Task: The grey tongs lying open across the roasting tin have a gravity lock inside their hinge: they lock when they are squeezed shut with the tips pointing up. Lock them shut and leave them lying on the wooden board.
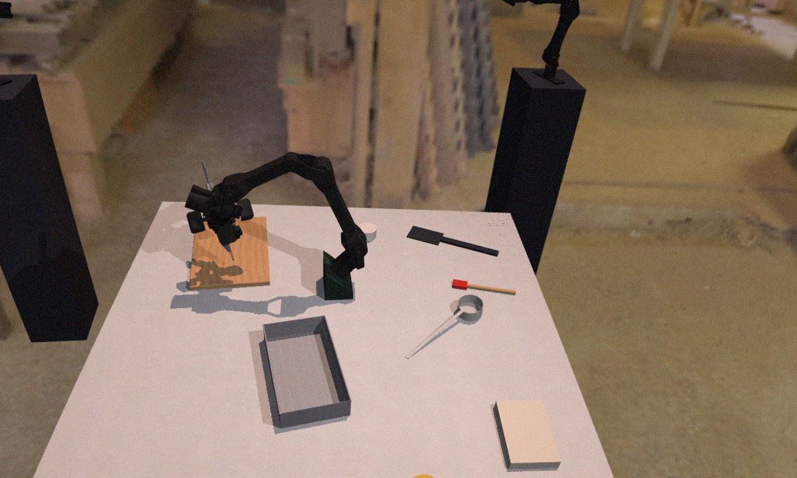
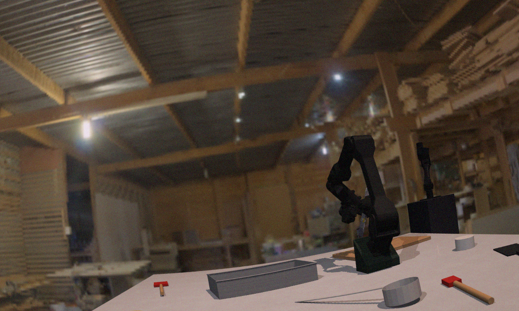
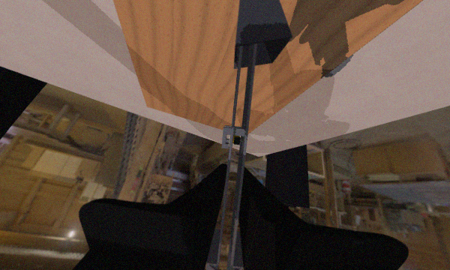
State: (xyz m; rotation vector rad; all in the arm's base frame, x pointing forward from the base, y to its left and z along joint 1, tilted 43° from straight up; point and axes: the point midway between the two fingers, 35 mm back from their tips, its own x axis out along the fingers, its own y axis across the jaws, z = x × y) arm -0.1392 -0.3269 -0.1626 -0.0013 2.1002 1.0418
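My gripper tip is 30 mm past the wooden board, 20 mm to the right of it and 140 mm above it. Also, from my gripper tip: black spatula 50 mm behind, 760 mm to the left, 140 mm below; then white cylinder 100 mm behind, 480 mm to the left, 130 mm below; then dark grey roasting tin 510 mm ahead, 240 mm to the left, 120 mm below.
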